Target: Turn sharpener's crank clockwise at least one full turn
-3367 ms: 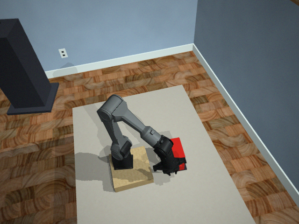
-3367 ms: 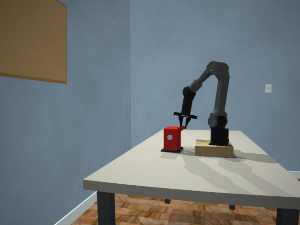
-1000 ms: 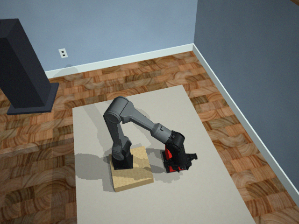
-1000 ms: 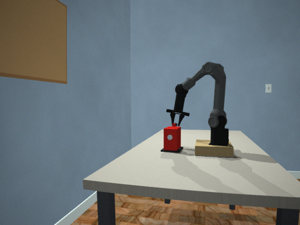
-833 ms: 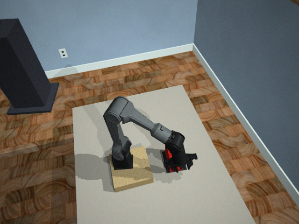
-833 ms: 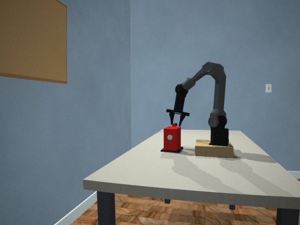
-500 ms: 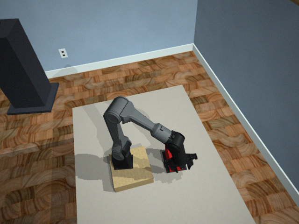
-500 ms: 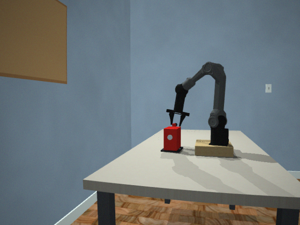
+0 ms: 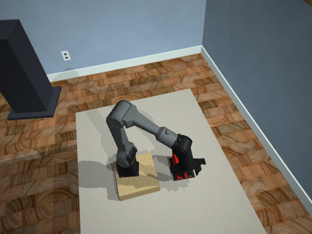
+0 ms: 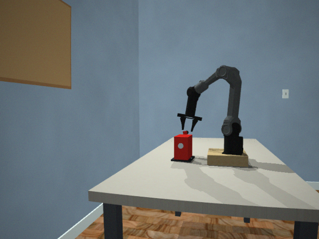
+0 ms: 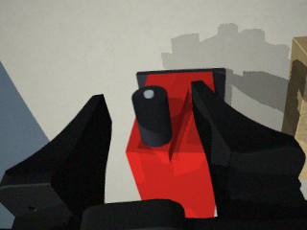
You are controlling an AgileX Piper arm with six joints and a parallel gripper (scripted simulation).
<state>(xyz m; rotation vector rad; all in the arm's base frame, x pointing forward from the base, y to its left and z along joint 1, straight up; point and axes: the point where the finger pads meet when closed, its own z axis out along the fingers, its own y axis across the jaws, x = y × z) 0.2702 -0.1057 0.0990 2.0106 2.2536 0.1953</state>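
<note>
Now: hand 2 cm to the right of the dark crank knob and 2 cm above it. Also, from my hand: sharpener crank 3 cm to the left, 2 cm below.
</note>
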